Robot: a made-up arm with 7 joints. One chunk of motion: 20 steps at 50 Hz.
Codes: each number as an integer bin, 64 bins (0 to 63) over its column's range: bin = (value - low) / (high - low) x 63, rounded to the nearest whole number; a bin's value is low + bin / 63 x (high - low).
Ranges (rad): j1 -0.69..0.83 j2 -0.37..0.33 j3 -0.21..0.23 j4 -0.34..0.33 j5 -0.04..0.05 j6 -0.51..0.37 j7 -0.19..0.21
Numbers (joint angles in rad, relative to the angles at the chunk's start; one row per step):
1: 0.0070 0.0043 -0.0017 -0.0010 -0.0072 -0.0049 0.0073
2: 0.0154 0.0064 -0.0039 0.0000 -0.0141 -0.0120 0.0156
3: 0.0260 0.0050 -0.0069 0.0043 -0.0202 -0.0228 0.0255
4: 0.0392 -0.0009 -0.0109 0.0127 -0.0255 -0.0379 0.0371
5: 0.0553 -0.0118 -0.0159 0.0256 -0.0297 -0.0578 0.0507
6: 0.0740 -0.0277 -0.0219 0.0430 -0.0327 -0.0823 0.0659
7: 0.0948 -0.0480 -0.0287 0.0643 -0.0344 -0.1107 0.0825
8: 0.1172 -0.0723 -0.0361 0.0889 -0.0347 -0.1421 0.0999
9: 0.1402 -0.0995 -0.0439 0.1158 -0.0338 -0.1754 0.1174
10: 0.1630 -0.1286 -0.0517 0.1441 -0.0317 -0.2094 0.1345
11: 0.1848 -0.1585 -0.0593 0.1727 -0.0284 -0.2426 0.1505
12: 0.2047 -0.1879 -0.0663 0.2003 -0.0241 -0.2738 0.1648
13: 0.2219 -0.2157 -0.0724 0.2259 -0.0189 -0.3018 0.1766
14: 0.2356 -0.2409 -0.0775 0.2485 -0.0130 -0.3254 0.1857
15: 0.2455 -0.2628 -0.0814 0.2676 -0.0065 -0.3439 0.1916
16: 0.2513 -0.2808 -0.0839 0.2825 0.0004 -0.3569 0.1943
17: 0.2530 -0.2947 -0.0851 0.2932 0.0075 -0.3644 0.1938
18: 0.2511 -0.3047 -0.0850 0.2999 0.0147 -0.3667 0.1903
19: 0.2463 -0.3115 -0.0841 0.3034 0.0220 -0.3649 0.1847
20: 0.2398 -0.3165 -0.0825 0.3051 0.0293 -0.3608 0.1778
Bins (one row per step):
1: 29 34 30 32 23 36 31
2: 29 34 30 32 18 36 32
3: 30 34 29 32 14 35 34
4: 30 33 29 33 10 34 36
5: 31 32 28 34 7 32 38
6: 32 31 27 36 5 31 40
7: 33 29 26 38 4 29 43
8: 33 27 25 40 4 26 46
9: 34 24 24 43 4 24 48
10: 35 22 23 46 6 22 51
11: 36 19 22 48 8 19 54
12: 37 16 21 51 11 17 56
13: 38 14 20 53 15 15 58
14: 38 12 19 55 19 13 59
15: 39 10 18 57 23 12 60
16: 39 8 18 59 28 11 61
17: 39 7 18 60 33 10 60
18: 39 6 18 60 38 10 60
19: 39 5 18 60 43 10 59
20: 39 5 18 61 49 11 58

